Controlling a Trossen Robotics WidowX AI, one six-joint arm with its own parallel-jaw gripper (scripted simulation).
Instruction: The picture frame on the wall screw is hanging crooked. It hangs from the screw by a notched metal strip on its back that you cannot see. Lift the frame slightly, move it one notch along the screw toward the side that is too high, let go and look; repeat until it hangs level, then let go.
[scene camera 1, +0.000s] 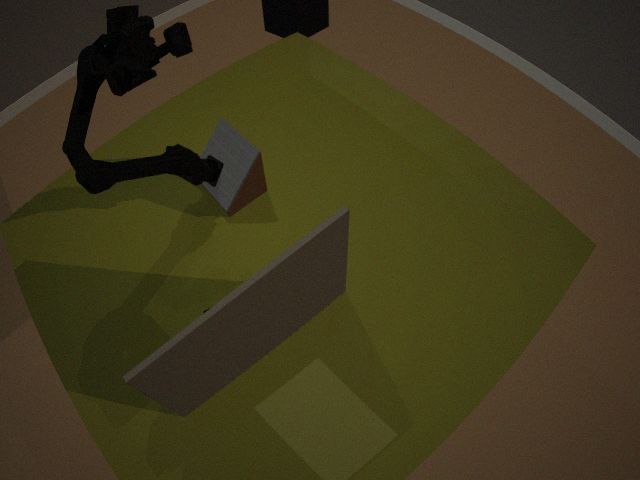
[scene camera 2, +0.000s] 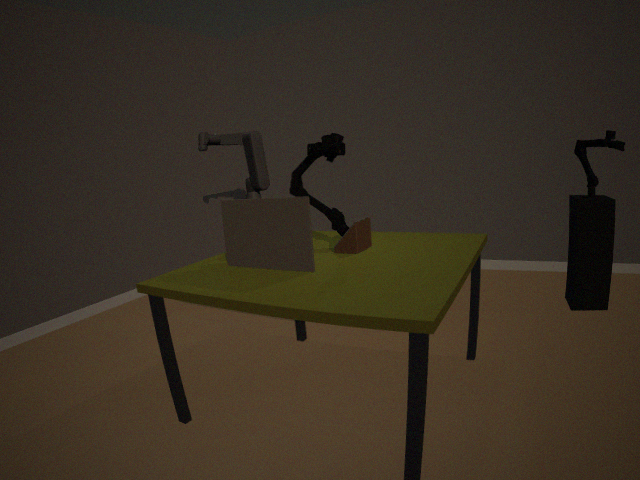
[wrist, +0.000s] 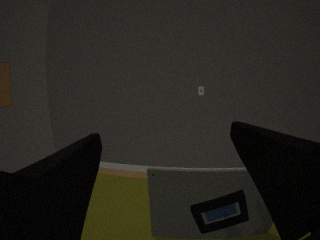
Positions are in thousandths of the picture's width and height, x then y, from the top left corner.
Scene:
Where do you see a dark picture frame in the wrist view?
708, 877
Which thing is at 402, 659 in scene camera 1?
An upright grey-brown panel.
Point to my gripper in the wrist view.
523, 565

